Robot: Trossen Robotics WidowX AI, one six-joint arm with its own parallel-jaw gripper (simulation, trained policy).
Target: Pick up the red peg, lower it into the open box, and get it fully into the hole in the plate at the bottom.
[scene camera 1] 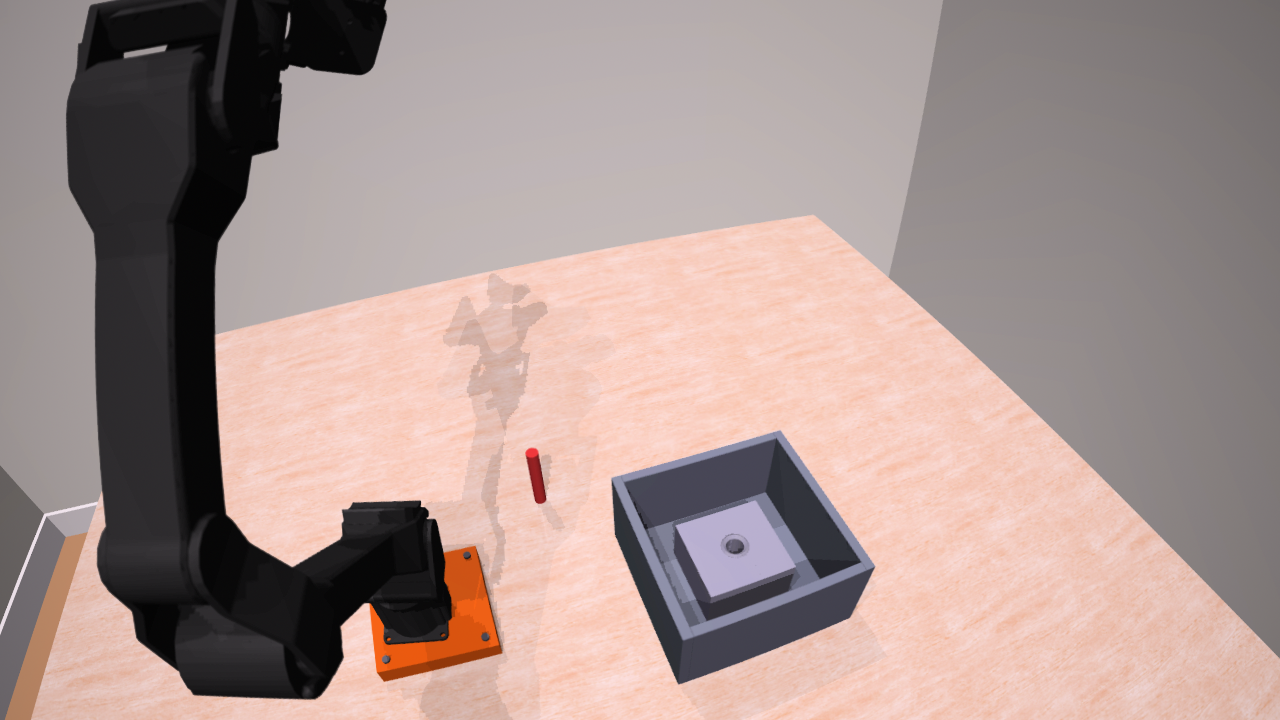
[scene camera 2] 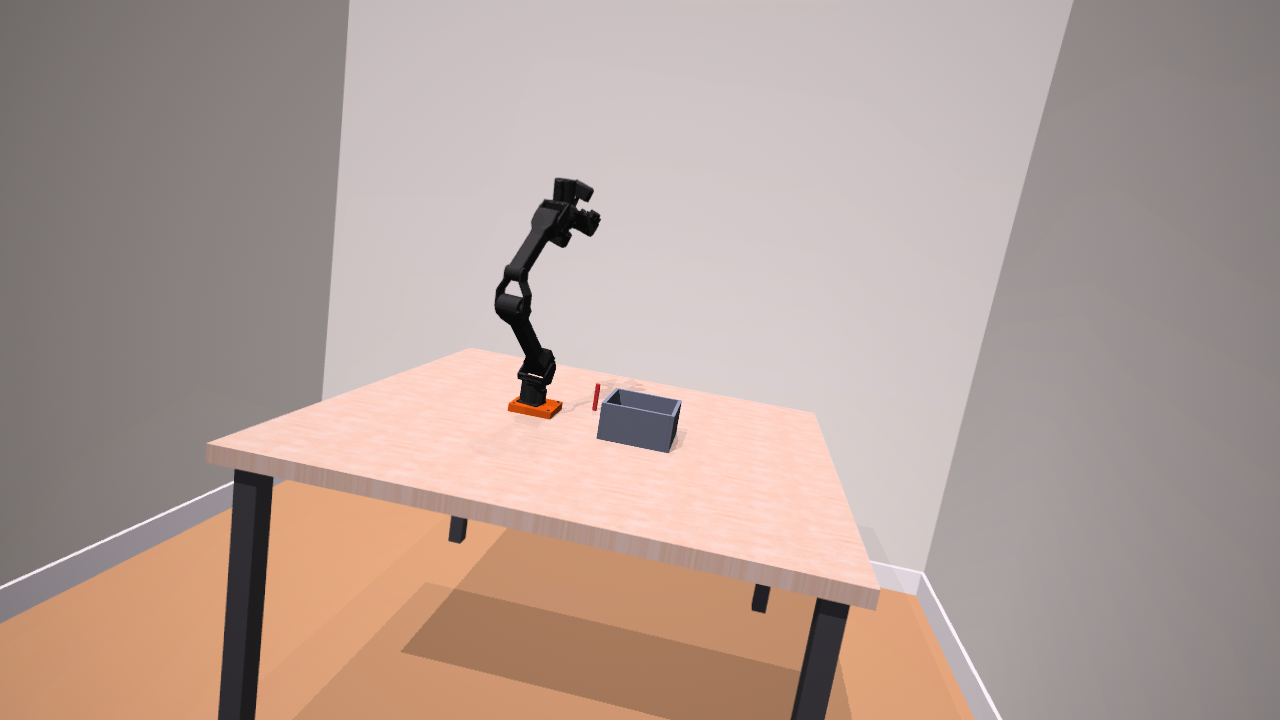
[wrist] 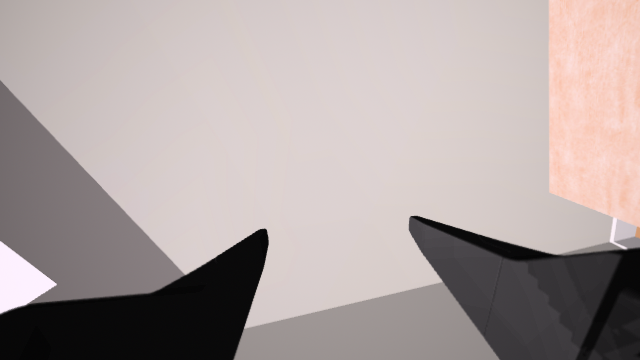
Scene:
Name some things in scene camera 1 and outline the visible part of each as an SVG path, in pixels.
My gripper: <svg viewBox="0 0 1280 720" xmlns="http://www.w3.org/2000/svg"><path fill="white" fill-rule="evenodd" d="M386 0L255 0L274 16L282 35L283 50L278 83L269 105L269 112L277 138L283 95L281 94L282 83L279 82L280 71L285 71L289 65L300 68L308 66L312 70L336 72L339 74L367 74L375 64L386 26ZM290 13L289 33L285 39L288 14Z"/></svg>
A grey box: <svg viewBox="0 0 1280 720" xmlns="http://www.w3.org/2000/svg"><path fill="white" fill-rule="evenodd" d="M781 429L678 460L611 477L615 536L635 586L649 614L649 620L653 625L670 668L678 682L677 684L684 684L726 667L734 666L849 619L876 568L876 565L873 564L869 555L867 555L858 539L854 536L854 533L846 525L840 513L837 512L831 500L825 495L824 490L819 486L812 473L804 465L804 462L788 442ZM756 500L796 566L788 592L707 621L674 554L675 526Z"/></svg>

